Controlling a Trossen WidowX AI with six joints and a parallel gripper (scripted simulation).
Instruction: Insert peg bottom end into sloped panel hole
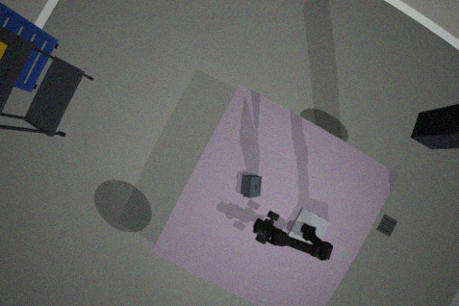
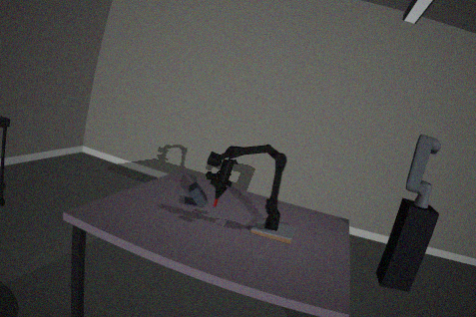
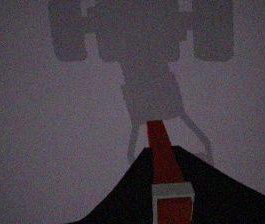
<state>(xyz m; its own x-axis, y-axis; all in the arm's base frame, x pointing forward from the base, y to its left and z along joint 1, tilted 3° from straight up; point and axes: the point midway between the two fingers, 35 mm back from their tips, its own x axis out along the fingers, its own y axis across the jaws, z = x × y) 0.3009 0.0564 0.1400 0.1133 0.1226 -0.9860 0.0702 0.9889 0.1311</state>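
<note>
Right now my gripper tip is 18 cm to the left of the grey sloped panel, 15 cm short of it and 6 cm above it. Round my gripper tip: red peg 2 cm above.
</note>
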